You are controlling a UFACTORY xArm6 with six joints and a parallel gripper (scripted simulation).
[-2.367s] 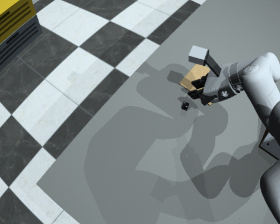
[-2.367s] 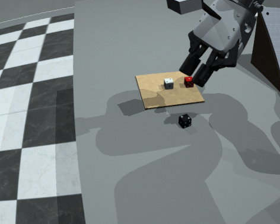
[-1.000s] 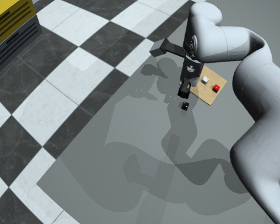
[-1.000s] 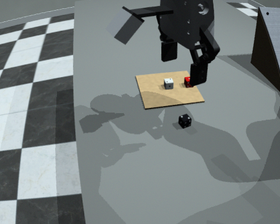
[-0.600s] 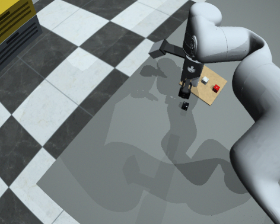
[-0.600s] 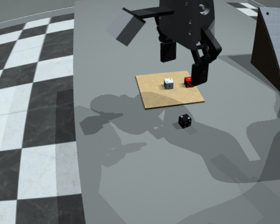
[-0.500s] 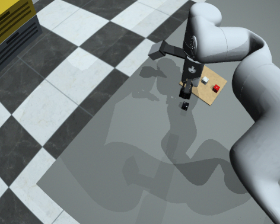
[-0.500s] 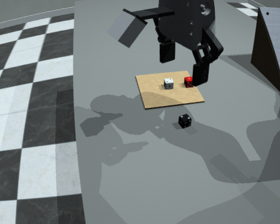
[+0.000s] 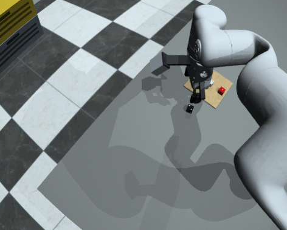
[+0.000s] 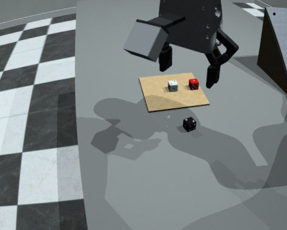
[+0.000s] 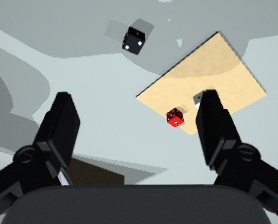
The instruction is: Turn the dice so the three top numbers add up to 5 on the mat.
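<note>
Now: the black die 1 cm behind my hand, 1 cm to the right of it and 12 cm below it. From my hand the other things lie so: red die (5 cm behind, 14 cm to the right, 12 cm below); white die (14 cm to the right, 12 cm below); tan mat (14 cm to the right, 13 cm below).
</note>
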